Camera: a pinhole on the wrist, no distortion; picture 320 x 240 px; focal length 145.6 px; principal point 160.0 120.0 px. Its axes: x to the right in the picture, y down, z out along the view. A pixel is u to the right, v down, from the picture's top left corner.
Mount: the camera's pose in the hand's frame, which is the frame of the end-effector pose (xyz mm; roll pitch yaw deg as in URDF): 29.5 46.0 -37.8 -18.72 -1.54 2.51
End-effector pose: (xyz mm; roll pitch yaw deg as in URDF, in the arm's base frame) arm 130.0 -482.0 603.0 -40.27 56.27 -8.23
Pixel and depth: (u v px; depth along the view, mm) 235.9 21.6 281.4
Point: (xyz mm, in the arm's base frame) 451.5 -365.8 598.6
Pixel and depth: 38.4 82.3 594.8
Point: 239.0 -78.3 1219.6
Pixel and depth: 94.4 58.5 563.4
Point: 410.6 -161.5 1044.4
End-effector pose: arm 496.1 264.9 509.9 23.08 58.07 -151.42
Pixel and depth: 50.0 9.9 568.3
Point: 109.0 541.2 1119.6
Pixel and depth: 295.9 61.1 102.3
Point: 380.4 189.5 451.7
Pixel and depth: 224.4 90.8 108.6
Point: 407.0 183.9 495.7
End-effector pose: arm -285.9 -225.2 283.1 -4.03 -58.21 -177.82
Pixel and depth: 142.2 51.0 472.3
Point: 142.9 -225.2 502.2
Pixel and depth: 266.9 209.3 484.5
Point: -199.2 -742.3 743.3
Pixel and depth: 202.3 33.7 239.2
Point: -134.7 -227.3 487.4
